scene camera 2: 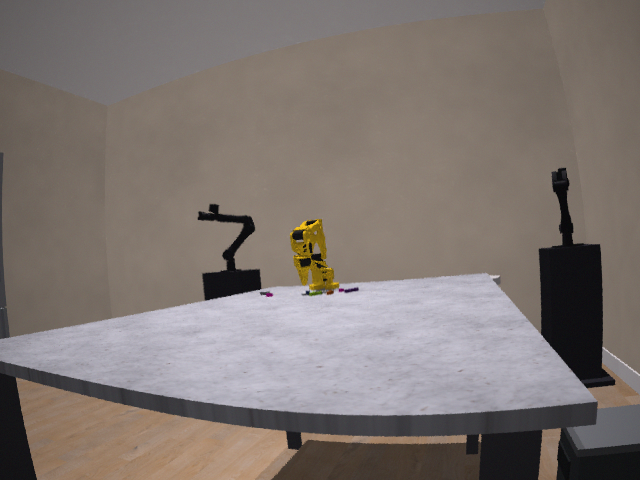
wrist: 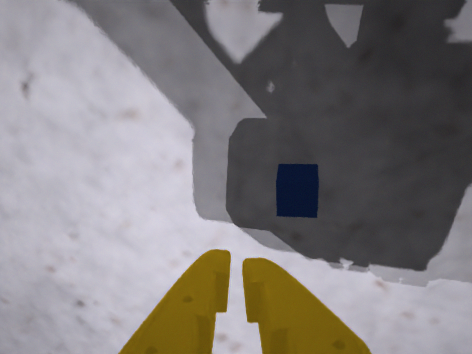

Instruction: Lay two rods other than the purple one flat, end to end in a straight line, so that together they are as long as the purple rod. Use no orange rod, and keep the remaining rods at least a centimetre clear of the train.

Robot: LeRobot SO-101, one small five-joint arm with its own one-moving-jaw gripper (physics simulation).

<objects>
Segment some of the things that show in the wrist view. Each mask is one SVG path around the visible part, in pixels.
A dark blue rod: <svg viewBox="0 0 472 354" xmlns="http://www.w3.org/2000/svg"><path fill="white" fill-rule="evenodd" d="M279 164L276 179L277 216L317 218L318 164Z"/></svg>
</objects>
